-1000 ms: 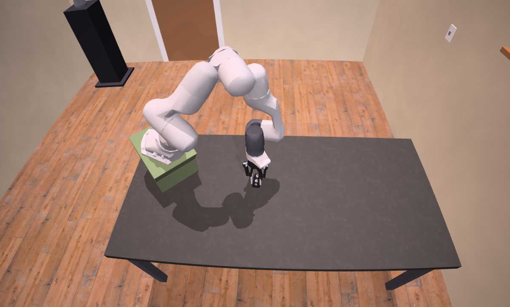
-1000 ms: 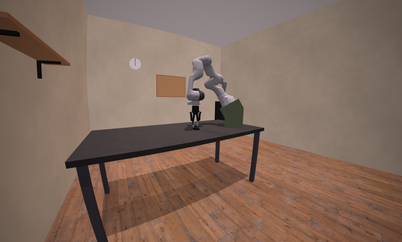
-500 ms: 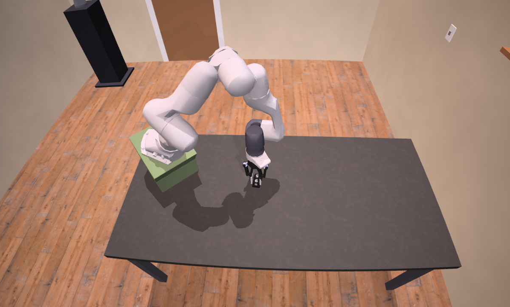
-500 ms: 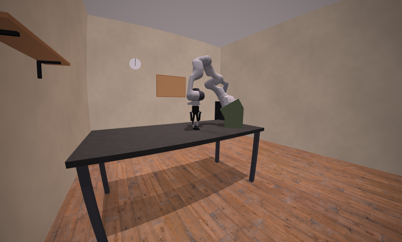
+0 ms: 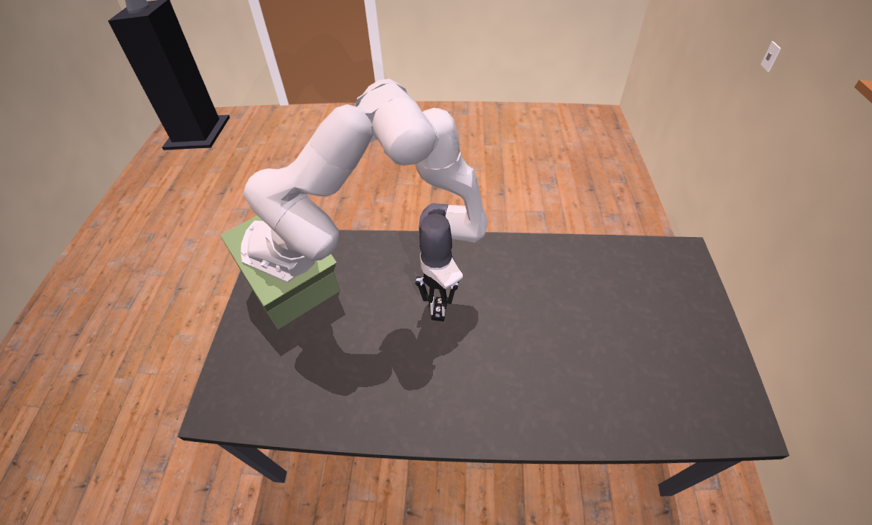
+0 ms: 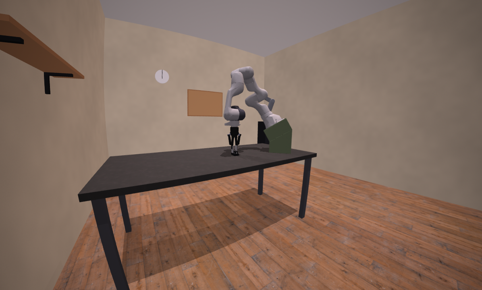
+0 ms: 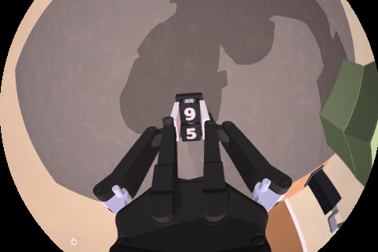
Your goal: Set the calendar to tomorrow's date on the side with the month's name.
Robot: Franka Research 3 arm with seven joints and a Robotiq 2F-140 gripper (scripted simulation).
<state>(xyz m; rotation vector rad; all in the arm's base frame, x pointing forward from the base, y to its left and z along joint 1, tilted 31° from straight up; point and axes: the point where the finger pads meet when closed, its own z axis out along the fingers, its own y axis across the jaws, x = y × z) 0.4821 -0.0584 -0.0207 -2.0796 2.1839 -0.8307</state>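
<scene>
My hand is 20 mm to the right of the black tray and 40 mm above it. Round my hand: dark date cube: 30 mm below.
</scene>
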